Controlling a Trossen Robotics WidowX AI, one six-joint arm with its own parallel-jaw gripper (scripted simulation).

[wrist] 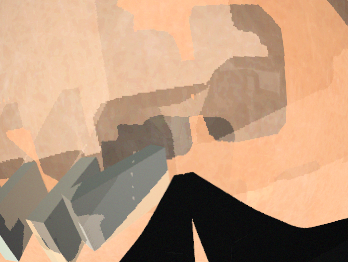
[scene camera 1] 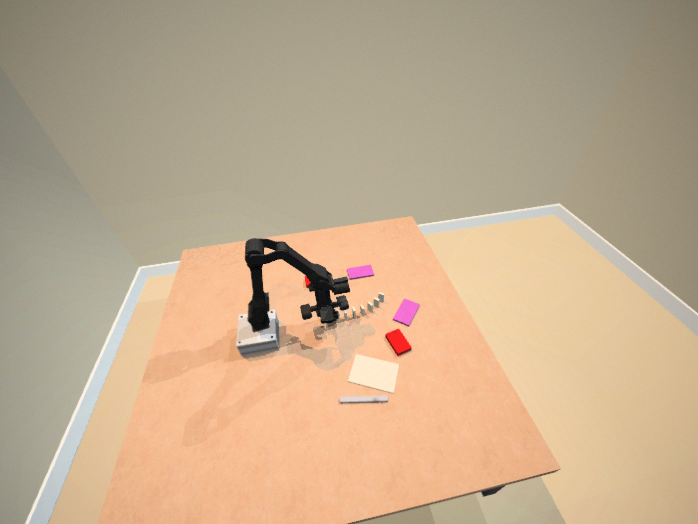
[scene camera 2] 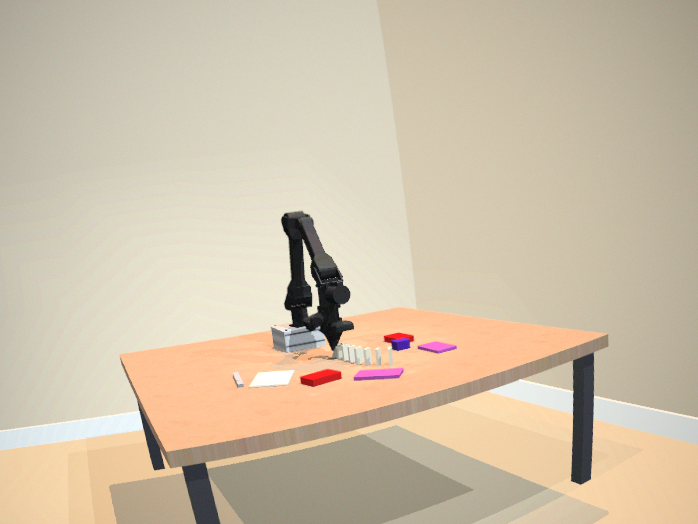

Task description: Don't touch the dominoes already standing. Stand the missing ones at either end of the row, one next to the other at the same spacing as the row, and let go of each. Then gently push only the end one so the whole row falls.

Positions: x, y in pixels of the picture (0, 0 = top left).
Scene:
my gripper: wrist 184, 182; scene camera 1; scene camera 2
same spot on my gripper: point(scene camera 1: 324, 309) = point(scene camera 2: 316, 314)

